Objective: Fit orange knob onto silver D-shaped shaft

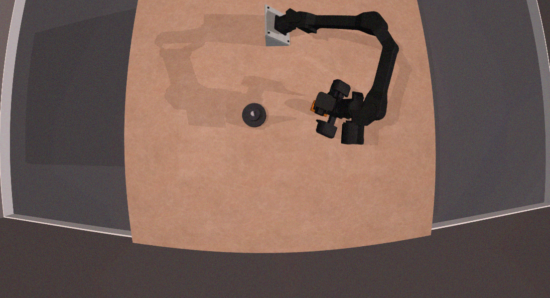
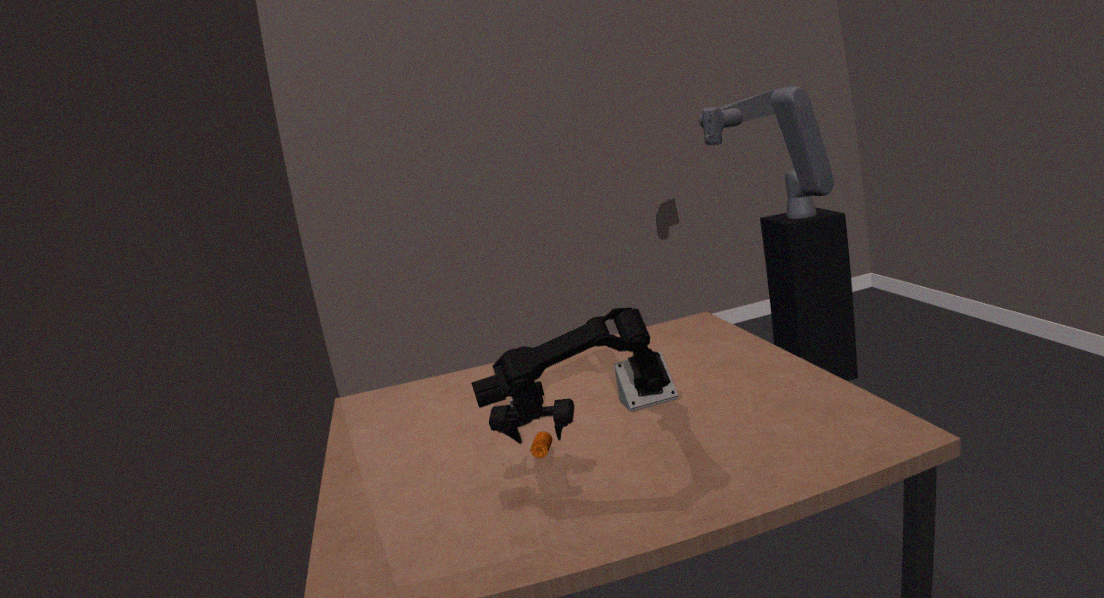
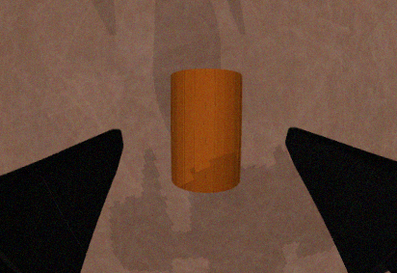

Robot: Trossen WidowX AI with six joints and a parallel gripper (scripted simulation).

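My gripper tip is now 1 cm to the right of the orange knob and 1 cm above it. Round my gripper tip: round black pedestal (4 cm ahead, 23 cm to the right).
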